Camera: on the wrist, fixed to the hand. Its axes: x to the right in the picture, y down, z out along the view.
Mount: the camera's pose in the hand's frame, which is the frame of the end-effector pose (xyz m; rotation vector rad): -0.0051 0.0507 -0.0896 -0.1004 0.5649 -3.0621
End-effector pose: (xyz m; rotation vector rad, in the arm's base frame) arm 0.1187 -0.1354 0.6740 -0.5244 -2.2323 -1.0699
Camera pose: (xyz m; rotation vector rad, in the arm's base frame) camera 0.1827 -0.1771 0.7432 -2.4217 0.3757 0.9928
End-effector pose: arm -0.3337 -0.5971 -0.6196 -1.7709 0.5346 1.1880
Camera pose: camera -0.3296 -0.6999 -0.6265 -0.8139 -1.5955 -1.4140
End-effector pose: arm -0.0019 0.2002 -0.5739 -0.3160 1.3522 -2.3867
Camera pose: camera -0.0199 0.2481 -0.6634 0.6700 0.0873 0.4143
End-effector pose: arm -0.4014 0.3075 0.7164 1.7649 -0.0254 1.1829
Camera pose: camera -0.4912 0.3427 0.7528 -0.2025 1.8919 -0.8208
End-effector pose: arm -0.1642 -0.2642 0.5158 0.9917 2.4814 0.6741
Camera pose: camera -0.1793 -0.2615 0.6177 -2.7171 1.1471 -0.2756
